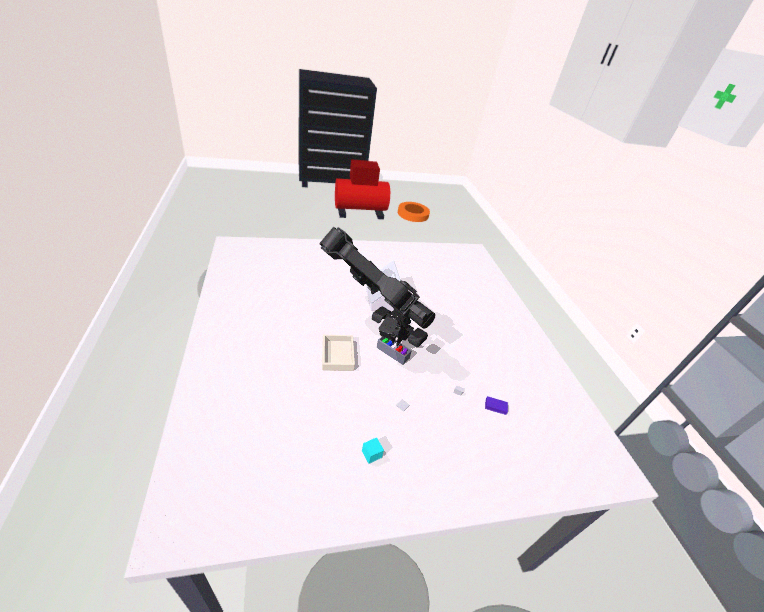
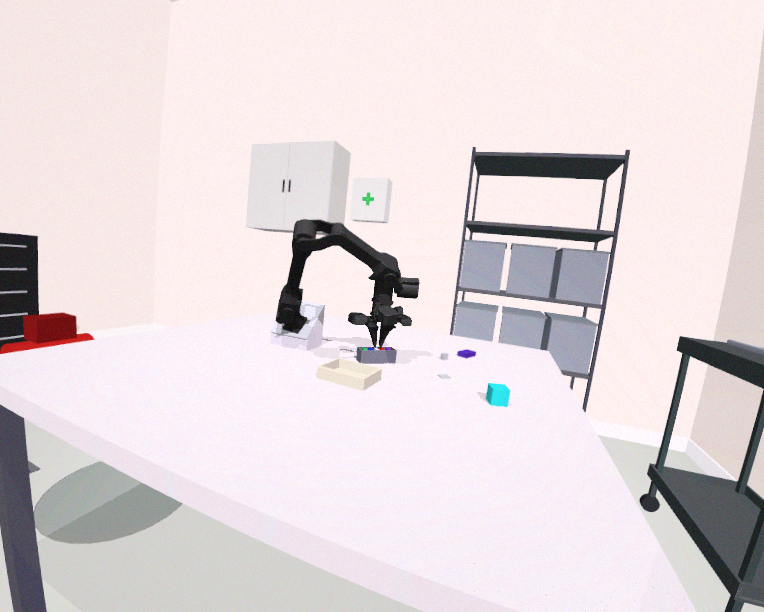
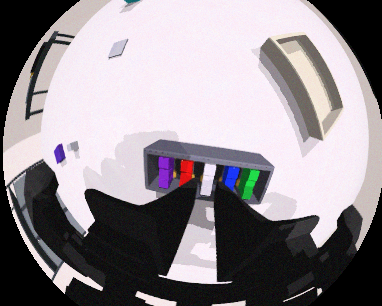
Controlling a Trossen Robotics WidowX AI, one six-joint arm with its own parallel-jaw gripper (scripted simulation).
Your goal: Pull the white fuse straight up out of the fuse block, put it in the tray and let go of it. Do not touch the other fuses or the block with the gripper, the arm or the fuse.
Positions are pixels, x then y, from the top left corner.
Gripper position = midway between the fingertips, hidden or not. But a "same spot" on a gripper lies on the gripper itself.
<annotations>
my gripper: image 1; image 2; image 3 206,184
same spot on beige tray: (image 2: pixel 358 376) = (image 1: pixel 323 359)
same spot on my gripper: (image 1: pixel 396 325) = (image 2: pixel 392 308)
</annotations>
